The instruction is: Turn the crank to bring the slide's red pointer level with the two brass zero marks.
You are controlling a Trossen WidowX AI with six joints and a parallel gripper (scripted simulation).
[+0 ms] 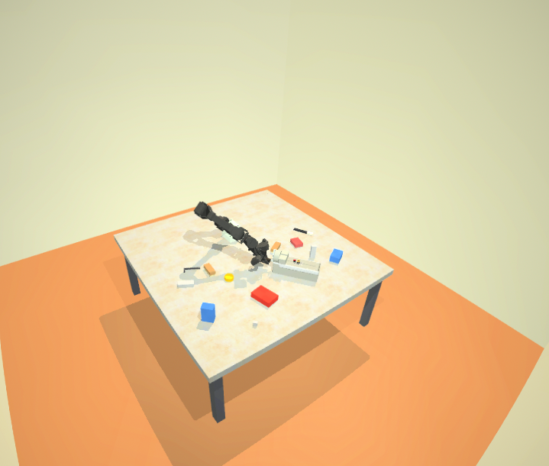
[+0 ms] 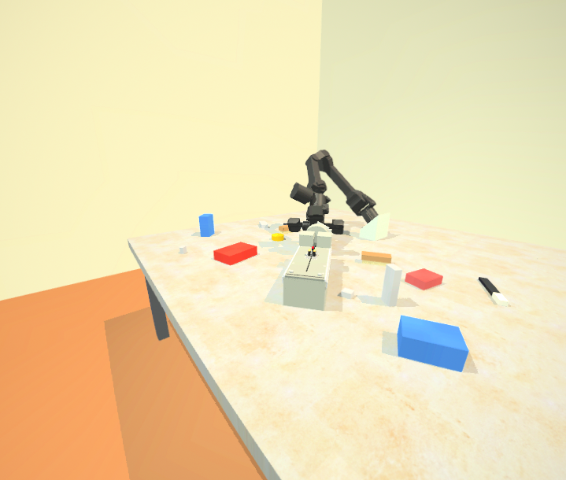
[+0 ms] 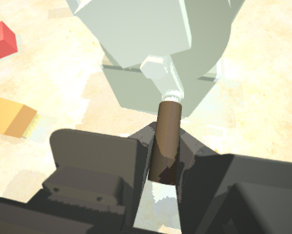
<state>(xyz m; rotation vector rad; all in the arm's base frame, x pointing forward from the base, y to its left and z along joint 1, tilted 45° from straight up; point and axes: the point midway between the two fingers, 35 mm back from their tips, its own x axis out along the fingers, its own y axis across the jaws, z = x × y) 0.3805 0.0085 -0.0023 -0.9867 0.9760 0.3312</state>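
Now: the crank 4 cm above my gripper tip. Also, from my gripper tip: brown crank handle 1 cm behind, 1 cm to the right, 3 cm above; then red pointer 10 cm ahead, 10 cm to the left, 5 cm above; then yellow disc 4 cm behind, 25 cm to the right, 3 cm below.
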